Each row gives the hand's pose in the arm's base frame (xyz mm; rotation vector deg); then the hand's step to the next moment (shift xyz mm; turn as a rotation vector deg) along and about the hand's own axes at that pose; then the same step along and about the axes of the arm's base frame.
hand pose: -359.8 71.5 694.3 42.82 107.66 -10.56
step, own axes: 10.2 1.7 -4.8 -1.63 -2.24 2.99
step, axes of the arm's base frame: -5.3 7.7 -6.5 1.46 -3.79 -0.33
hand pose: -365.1 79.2 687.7 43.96 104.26 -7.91
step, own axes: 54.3 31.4 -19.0 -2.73 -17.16 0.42
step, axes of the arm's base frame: -7.9 56.6 -32.1 -8.79 -14.81 -2.32
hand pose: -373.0 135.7 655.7 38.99 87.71 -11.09
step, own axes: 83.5 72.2 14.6 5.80 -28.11 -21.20
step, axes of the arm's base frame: 55.7 75.1 -60.5 -32.33 -9.92 -11.40
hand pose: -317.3 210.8 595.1 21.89 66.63 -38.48
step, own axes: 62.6 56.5 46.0 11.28 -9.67 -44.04
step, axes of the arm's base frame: 84.9 -3.3 -44.8 -35.08 16.01 -25.95
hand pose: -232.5 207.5 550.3 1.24 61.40 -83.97
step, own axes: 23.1 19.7 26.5 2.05 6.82 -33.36
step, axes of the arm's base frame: 24.9 -30.1 -9.9 -13.80 19.84 -24.07
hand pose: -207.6 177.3 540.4 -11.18 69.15 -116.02
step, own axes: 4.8 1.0 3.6 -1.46 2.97 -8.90
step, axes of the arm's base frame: -1.1 -6.0 0.0 -1.67 6.33 -6.88
